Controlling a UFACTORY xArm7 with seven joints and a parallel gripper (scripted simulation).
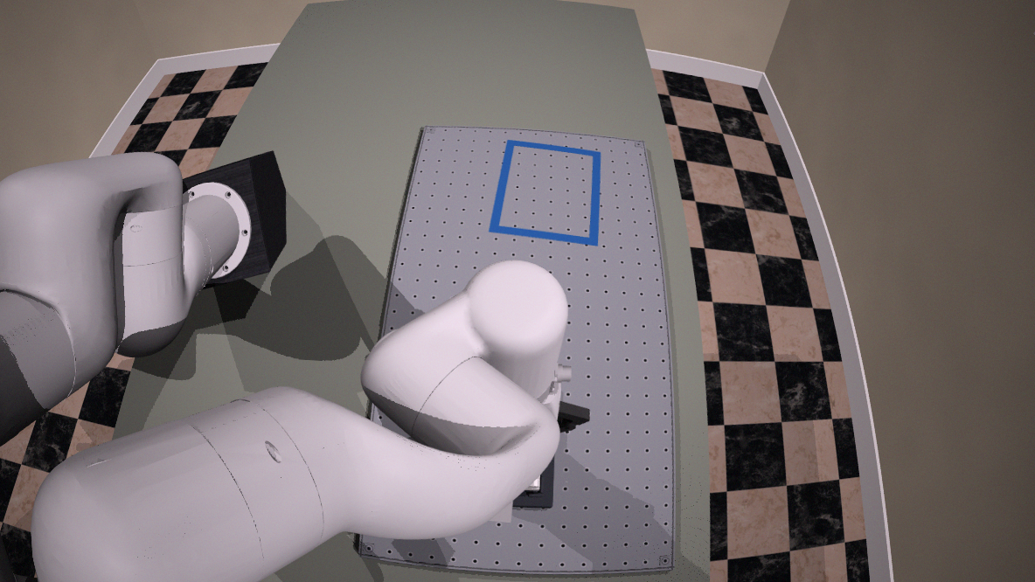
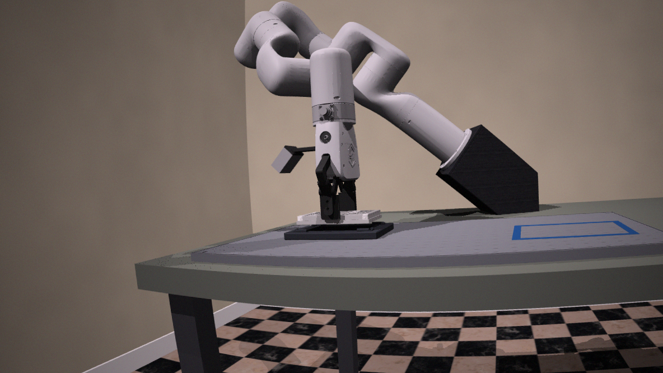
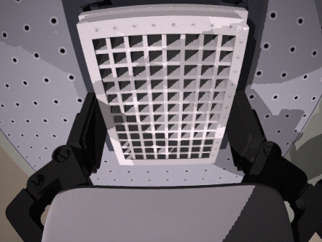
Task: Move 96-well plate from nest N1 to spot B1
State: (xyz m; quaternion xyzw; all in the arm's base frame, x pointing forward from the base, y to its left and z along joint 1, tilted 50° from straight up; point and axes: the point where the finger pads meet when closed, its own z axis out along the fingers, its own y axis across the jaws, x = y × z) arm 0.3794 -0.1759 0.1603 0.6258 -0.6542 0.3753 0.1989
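Now: hand 4 cm above the dark plate nest. The rest, counted from my hand: white 96-well plate: 1 cm below.
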